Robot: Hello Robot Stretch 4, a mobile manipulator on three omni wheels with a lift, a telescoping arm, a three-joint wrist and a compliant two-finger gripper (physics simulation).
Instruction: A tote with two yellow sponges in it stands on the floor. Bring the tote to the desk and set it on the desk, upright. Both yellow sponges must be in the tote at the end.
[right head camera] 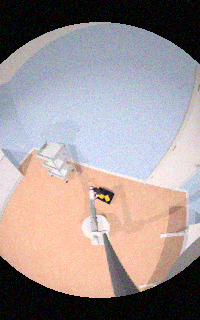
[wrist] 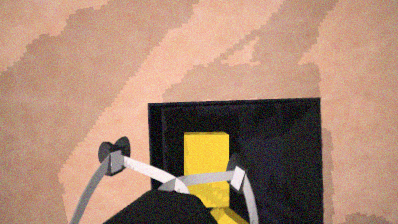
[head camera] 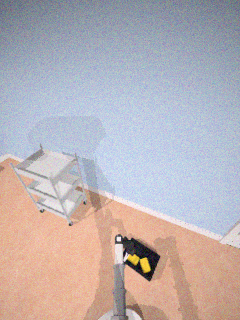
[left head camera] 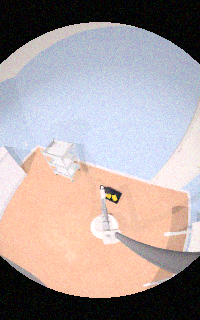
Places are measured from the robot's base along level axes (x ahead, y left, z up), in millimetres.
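Pixels of known places: gripper, fingertip midpoint: (right head camera: 97, 195) (wrist: 179, 157) (head camera: 128, 257) (left head camera: 105, 195).
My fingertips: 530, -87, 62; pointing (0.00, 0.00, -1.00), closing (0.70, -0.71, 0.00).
Behind a point stands the place of what it marks, as x, y, z.
The black tote (head camera: 150, 254) @(578, -305, -23) (left head camera: 118, 192) @(562, -329, 27) (right head camera: 108, 192) @(584, -284, 1) (wrist: 280, 150) @(653, -191, -25) stands upright on the floor. One yellow sponge (head camera: 145, 265) @(478, -236, 21) (left head camera: 114, 198) @(461, -239, 20) (right head camera: 107, 199) @(450, -245, 18) (wrist: 205, 152) lies in it. The other yellow sponge (head camera: 133, 259) @(528, -133, 20) (left head camera: 109, 196) @(510, -156, 17) (right head camera: 100, 196) @(521, -130, 18) (wrist: 227, 216) lies beside it in the tote, cut off by the lower edge of the wrist view. My gripper (head camera: 126, 257) @(530, -87, 62) (wrist: 179, 157) @(530, -87, 62) is open over the tote's side: in the wrist view one fingertip is outside the left wall, the other over the inside. Height against the rim is hard to tell. I cannot make out the desk for certain.
A white three-shelf trolley (head camera: 60, 199) @(875, 520, 461) (left head camera: 60, 148) @(1145, 621, 635) (right head camera: 52, 150) @(1137, 618, 635) stands left of the tote near the blue wall (head camera: 150, 125) @(1083, -244, 1070). A white panel or furniture piece (head camera: 233, 235) @(645, -1075, 176) shows at the right edge of the head view. Large pale surfaces show at both sides of the fisheye views.
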